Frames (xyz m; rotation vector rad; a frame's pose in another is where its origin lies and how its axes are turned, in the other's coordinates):
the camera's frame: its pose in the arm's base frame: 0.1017 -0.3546 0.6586 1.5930 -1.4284 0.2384
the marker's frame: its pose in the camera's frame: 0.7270 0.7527 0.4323 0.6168 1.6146 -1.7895
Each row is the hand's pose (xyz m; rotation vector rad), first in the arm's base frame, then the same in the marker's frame.
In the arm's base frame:
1: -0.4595 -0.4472 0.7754 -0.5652 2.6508 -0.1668
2: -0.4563 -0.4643 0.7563 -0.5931 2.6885 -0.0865
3: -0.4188 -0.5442 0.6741 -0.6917 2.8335 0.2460
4: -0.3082 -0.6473 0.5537 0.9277 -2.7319 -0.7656
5: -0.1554 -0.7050 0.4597 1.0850 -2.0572 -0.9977
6: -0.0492 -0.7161 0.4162 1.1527 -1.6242 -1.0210
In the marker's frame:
1: 0.6821 -0.4099 0.1431 0.1044 0.7180 -1.9999
2: 0.6695 -0.4244 0.1604 0.0887 0.8013 -1.9786
3: 0.6146 -0.4741 0.2556 0.0452 1.1331 -1.8669
4: 0.5603 -0.5164 0.4362 -0.0051 1.7559 -1.6862
5: 0.5549 -0.5131 0.6245 0.0003 2.4556 -1.4761
6: 0.5755 -0.4921 0.7360 -0.0519 -2.8296 1.2830

